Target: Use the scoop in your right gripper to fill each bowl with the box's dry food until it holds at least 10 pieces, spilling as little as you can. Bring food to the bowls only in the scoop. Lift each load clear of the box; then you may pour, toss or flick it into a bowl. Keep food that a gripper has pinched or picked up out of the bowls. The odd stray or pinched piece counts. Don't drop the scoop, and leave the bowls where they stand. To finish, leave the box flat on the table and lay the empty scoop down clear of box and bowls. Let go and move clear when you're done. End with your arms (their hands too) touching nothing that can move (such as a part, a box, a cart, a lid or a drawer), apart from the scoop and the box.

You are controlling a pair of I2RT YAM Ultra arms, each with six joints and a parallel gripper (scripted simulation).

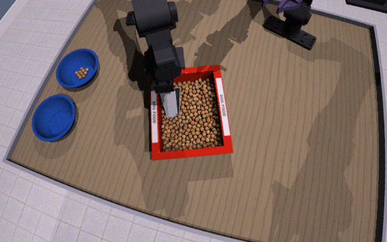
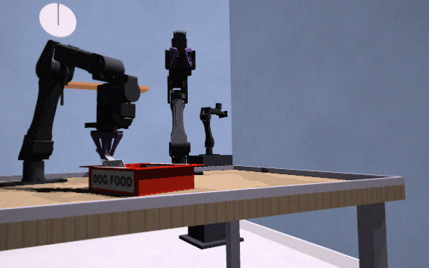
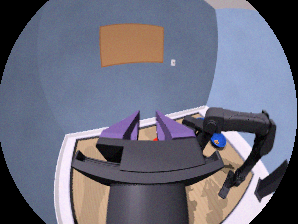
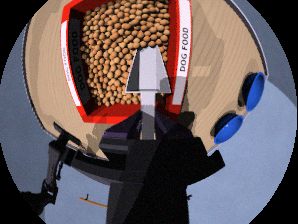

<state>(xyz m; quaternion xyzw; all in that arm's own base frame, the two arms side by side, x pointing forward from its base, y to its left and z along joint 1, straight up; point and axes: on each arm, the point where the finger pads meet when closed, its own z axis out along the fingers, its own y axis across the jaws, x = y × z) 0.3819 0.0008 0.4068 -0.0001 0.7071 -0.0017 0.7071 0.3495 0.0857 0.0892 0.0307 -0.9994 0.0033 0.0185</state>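
Now: the grey scoop 30 mm below my right hand, 30 mm ahead of it and 10 mm to the left of it.
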